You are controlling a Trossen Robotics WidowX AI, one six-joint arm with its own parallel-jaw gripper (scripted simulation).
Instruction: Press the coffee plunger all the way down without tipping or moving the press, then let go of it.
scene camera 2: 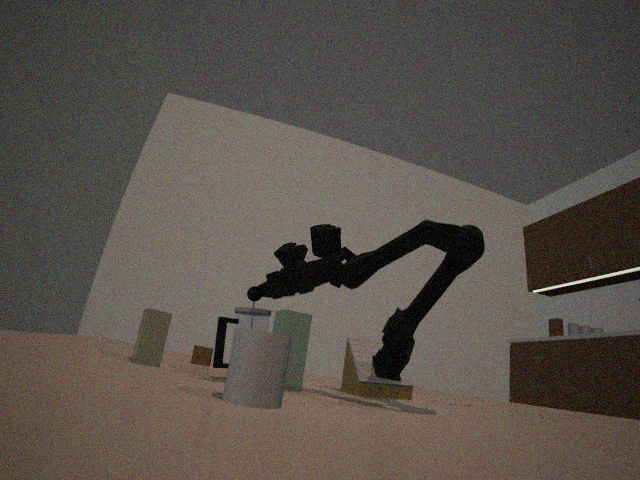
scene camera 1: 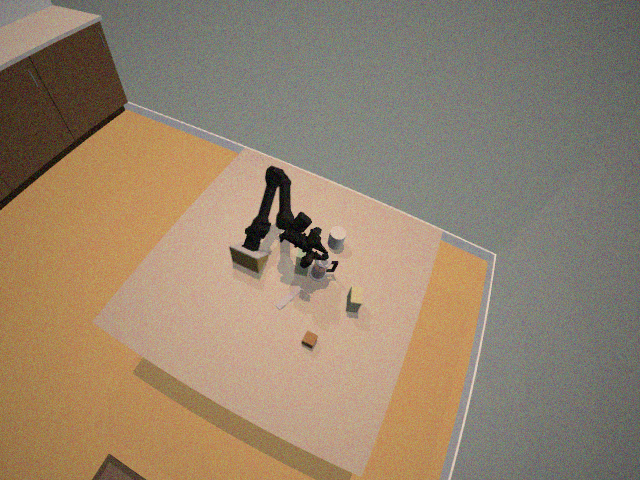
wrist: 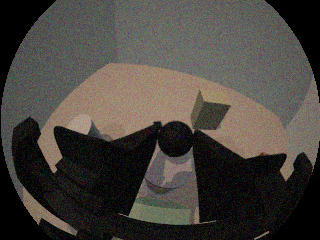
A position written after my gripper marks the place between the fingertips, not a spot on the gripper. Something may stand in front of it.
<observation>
In view: my gripper (scene camera 2: 251, 292) and a coffee press (scene camera 2: 256, 319).
My gripper shows as well in scene camera 1 (scene camera 1: 326, 256) and in the wrist view (wrist: 176, 132).
</observation>
